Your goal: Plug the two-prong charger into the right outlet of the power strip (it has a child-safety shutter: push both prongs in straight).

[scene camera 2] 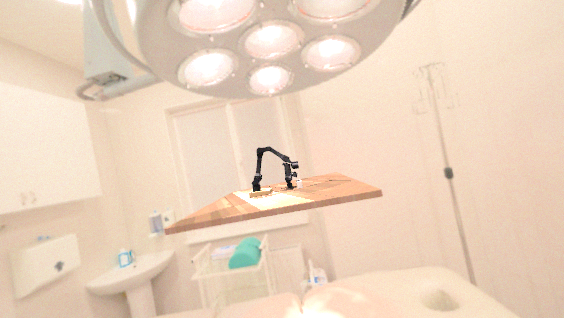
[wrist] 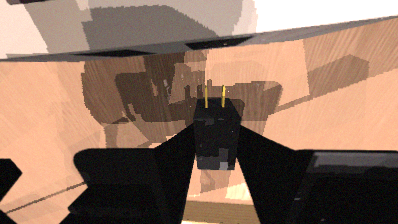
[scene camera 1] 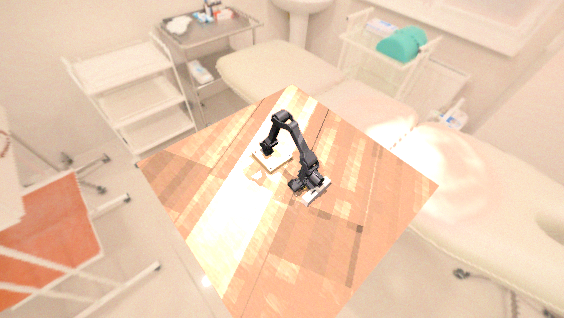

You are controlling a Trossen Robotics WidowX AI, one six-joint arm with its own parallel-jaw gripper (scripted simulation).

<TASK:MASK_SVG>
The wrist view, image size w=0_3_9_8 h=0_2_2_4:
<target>my gripper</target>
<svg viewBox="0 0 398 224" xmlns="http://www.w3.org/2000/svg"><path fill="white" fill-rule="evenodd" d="M0 209L0 224L16 224L8 214L5 214ZM11 158L0 158L0 202L5 198L8 191L12 189L20 176L24 174ZM240 125L236 157L261 224L398 224L398 150L295 150ZM193 123L155 148L87 148L78 151L73 156L73 164L88 188L68 207L70 213L62 219L60 224L182 224L196 155Z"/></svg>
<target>black two-prong charger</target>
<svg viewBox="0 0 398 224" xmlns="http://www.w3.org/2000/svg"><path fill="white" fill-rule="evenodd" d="M224 85L222 85L221 98L207 98L207 86L205 86L205 99L197 99L193 116L197 170L235 170L241 117L231 100L225 98Z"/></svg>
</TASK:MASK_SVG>
